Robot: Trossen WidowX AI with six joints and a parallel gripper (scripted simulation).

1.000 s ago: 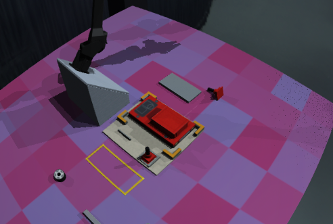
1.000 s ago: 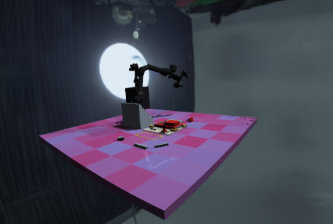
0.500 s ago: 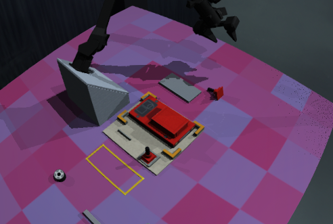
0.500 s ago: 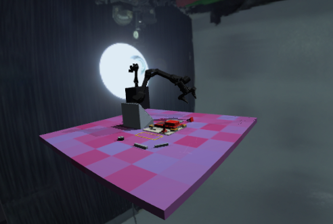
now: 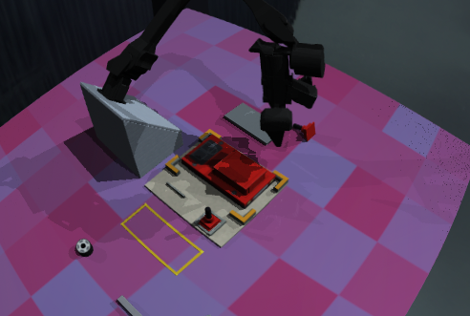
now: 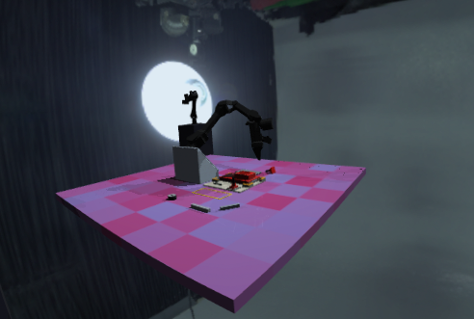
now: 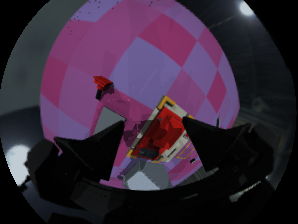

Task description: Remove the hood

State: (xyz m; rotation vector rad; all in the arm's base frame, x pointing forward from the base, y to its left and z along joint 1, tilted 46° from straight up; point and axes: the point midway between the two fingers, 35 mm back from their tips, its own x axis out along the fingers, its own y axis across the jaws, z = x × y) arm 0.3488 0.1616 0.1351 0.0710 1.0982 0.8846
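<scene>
My gripper tip is 10 cm to the left of the red hood, 6 cm above it and 3 cm past it. Also, from my gripper tip: grey bar 51 cm to the right, 10 cm below, 6 cm ahead; grey flat panel 13 cm behind, 10 cm below, 7 cm to the left; grey base plate 13 cm to the right, 9 cm below, 6 cm behind.
</scene>
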